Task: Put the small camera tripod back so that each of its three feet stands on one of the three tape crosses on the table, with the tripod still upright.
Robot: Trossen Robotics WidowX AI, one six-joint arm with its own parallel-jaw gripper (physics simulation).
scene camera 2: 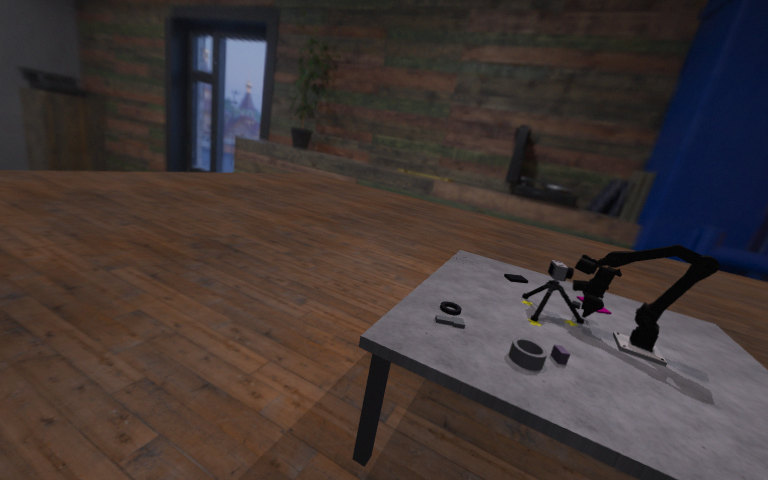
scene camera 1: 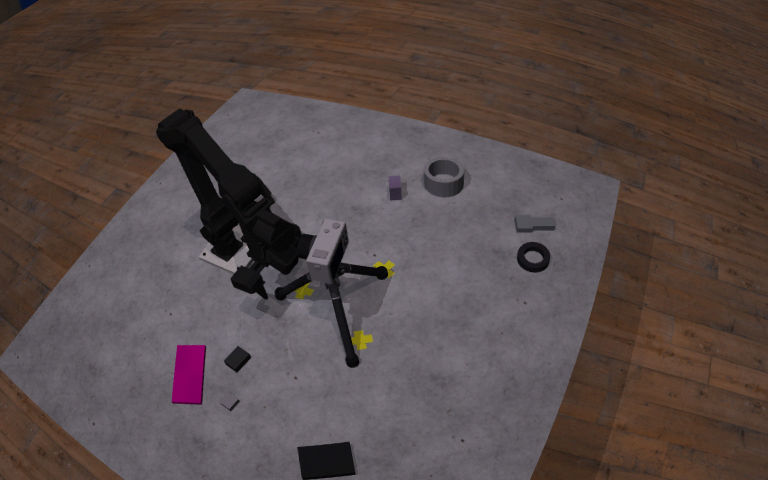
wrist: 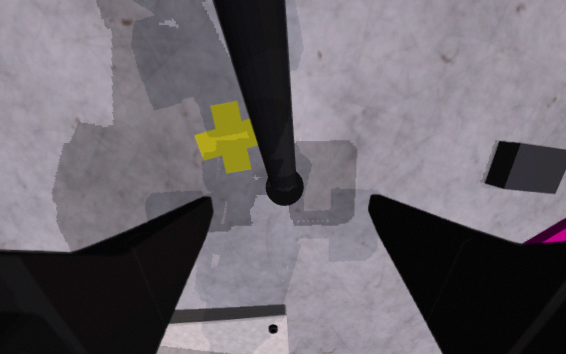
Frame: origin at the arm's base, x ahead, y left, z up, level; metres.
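Seen in the pictures: gripper, fingertip midpoint: (scene camera 2: 582,313) (scene camera 1: 277,284) (wrist: 291,203); arm's base, link origin: (scene camera 2: 640,345) (scene camera 1: 226,248).
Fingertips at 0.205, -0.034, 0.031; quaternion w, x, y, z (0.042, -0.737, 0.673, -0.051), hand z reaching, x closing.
Pixels of each thing's top centre, then the offset from my fingertips to it, as dx, dy, dz.
- front yellow cross, top centre: (scene camera 1: 360,339) +0.209, +0.000, -0.044
- right cross, top centre: (scene camera 1: 383,269) +0.147, +0.182, -0.044
- left cross, top centre: (wrist: 231,138) (scene camera 1: 302,289) +0.028, +0.042, -0.044
- magenta slab, top centre: (scene camera 1: 188,373) -0.044, -0.289, -0.036
- dark block, top centre: (wrist: 539,169) (scene camera 1: 236,357) +0.026, -0.189, -0.029
- small grey piece, top centre: (scene camera 1: 228,400) +0.078, -0.283, -0.032
- black slab, top centre: (scene camera 1: 325,459) (scene camera 2: 516,277) +0.320, -0.276, -0.029
- purple block, top centre: (scene camera 1: 394,181) (scene camera 2: 562,349) +0.039, +0.399, -0.004
- grey cylinder, top centre: (scene camera 1: 444,169) (scene camera 2: 529,347) +0.123, +0.493, +0.004
The tripod (scene camera 1: 343,328) (scene camera 2: 553,284) (wrist: 270,90) stands upright, with a grey camera (scene camera 1: 327,249) (scene camera 2: 557,270) on top. Its front foot (scene camera 1: 352,360) is off the front yellow cross (scene camera 1: 362,339). Its right foot (scene camera 1: 381,272) overlaps the edge of the right cross (scene camera 1: 388,266). Its left foot (scene camera 1: 280,293) (wrist: 284,189) is beside the left cross (scene camera 1: 304,291) (wrist: 230,137), toward the arm base. My gripper (scene camera 2: 587,314) (wrist: 291,203) is open and low, its fingertips on either side of that foot with gaps to both. Scene camera 1 partly hides the fingers.
A magenta slab (scene camera 1: 189,374), a dark block (scene camera 1: 237,358) (wrist: 535,169) and a small grey piece (scene camera 1: 229,401) lie left of the front leg. A black slab (scene camera 1: 326,460) lies at the front. A purple block (scene camera 1: 395,189) and grey cylinder (scene camera 1: 444,186) stand behind.
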